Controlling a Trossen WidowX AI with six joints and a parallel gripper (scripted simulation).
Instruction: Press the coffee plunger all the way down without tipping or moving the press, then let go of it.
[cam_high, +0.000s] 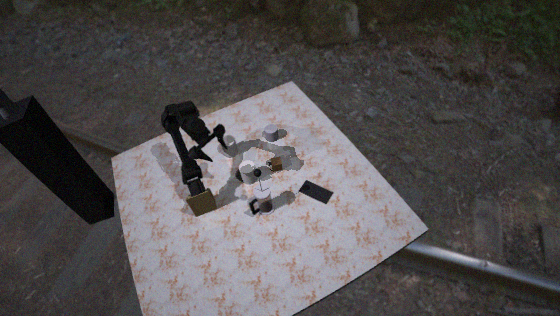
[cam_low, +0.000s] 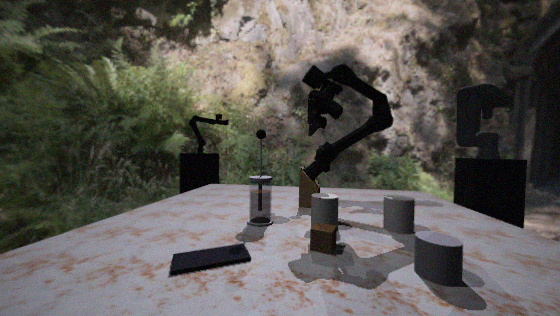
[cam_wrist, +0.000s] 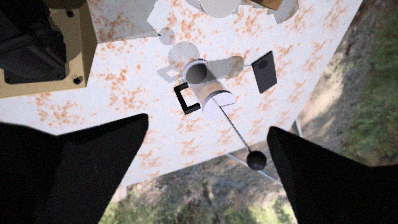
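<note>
My gripper tip is now 16 cm above the glass coffee press, 14 cm to the left of it and 11 cm short of it. From my gripper tip the other things lie so: brown cube (28 cm below, 25 cm ahead, 7 cm to the left).
</note>
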